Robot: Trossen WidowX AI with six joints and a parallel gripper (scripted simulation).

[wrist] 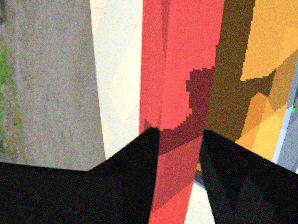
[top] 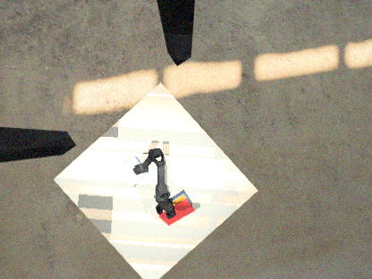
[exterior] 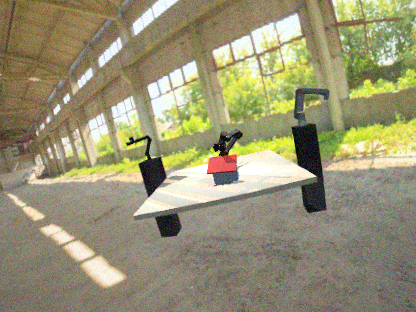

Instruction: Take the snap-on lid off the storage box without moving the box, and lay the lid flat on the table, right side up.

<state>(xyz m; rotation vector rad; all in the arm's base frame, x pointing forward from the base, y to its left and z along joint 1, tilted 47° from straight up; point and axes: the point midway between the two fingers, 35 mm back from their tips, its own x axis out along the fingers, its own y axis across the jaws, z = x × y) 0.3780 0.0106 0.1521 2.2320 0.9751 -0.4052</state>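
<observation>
Right now my gripper tip is 70 mm short of the red lid, 40 mm above it and 10 mm to the left of it. From my gripper tip the other things lie so: storage box 140 mm below, 50 mm ahead.
</observation>
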